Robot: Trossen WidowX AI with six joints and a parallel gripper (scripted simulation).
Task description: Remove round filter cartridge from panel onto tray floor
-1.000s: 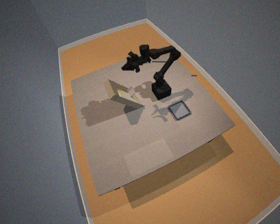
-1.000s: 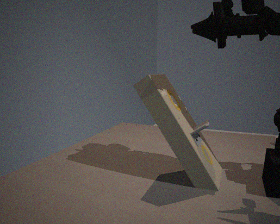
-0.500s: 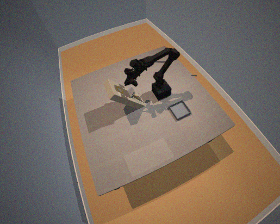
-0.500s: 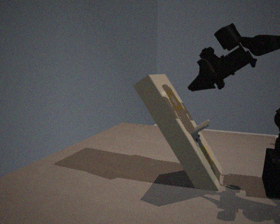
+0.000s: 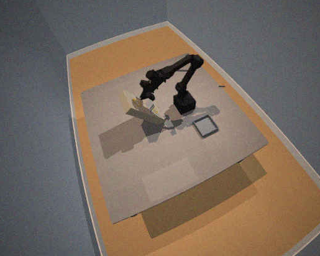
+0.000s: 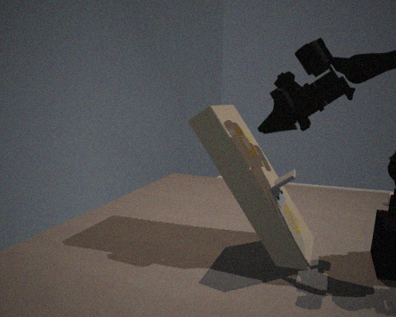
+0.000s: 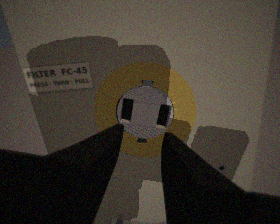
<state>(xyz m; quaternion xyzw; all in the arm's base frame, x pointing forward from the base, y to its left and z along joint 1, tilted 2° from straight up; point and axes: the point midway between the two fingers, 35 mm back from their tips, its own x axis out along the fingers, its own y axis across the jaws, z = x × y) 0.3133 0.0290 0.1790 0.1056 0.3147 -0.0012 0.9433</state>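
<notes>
My gripper tip is 40 mm short of the white round cartridge and 40 mm above it. The rest, counted from my gripper tip: beige panel (110 mm below); grey bracket (50 mm behind, 130 mm below); grey tray (430 mm behind, 240 mm to the left, 260 mm below).
</notes>
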